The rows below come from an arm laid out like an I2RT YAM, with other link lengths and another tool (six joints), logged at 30 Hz.
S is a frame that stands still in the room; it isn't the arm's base.
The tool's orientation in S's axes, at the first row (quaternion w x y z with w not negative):
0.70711, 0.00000, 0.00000, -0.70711
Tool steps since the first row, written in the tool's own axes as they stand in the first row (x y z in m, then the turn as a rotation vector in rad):
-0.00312, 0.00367, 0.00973, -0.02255, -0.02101, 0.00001
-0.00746, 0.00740, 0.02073, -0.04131, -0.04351, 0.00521
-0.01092, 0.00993, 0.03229, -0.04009, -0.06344, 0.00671
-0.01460, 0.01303, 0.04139, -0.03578, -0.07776, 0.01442
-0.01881, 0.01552, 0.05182, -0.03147, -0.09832, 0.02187
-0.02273, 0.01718, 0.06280, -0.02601, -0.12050, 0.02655
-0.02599, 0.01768, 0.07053, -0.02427, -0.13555, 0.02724
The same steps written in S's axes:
0.00367, 0.00312, 0.00973, -0.02101, 0.02255, 0.00001
0.00740, 0.00746, 0.02073, -0.04351, 0.04131, 0.00521
0.00993, 0.01092, 0.03229, -0.06344, 0.04009, 0.00671
0.01303, 0.01460, 0.04139, -0.07776, 0.03578, 0.01442
0.01552, 0.01881, 0.05182, -0.09832, 0.03147, 0.02187
0.01718, 0.02273, 0.06280, -0.12050, 0.02601, 0.02655
0.01768, 0.02599, 0.07053, -0.13555, 0.02427, 0.02724

